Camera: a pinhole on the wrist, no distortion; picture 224 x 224 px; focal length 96.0 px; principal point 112.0 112.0 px. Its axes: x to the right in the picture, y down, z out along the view. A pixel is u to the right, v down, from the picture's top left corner.
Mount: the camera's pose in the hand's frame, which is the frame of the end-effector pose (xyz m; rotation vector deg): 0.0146 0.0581 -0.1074 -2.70 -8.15 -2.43
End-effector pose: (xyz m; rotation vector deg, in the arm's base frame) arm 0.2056 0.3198 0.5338 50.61 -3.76 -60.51
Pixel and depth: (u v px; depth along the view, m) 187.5 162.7 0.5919
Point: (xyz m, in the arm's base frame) 0.4601 -0.2399 0.9962
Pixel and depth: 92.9 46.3 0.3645
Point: -0.0932 0.2280 0.6329
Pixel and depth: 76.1 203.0 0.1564
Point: 0.3178 0.3875 0.7182
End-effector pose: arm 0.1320 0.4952 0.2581 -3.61 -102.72 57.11
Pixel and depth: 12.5 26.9 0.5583
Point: 0.2814 -0.2939 -0.0331
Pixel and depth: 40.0 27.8 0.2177
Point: 0.1891 0.2773 0.1817
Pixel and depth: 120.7 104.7 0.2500
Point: -0.0028 0.4434 0.2090
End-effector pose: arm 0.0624 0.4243 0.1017 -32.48 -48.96 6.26
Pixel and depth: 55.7 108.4 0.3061
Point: -0.1908 0.4912 0.0136
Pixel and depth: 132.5 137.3 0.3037
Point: -0.0386 0.6496 0.1544
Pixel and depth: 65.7 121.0 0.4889
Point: -0.3597 0.5977 0.0130
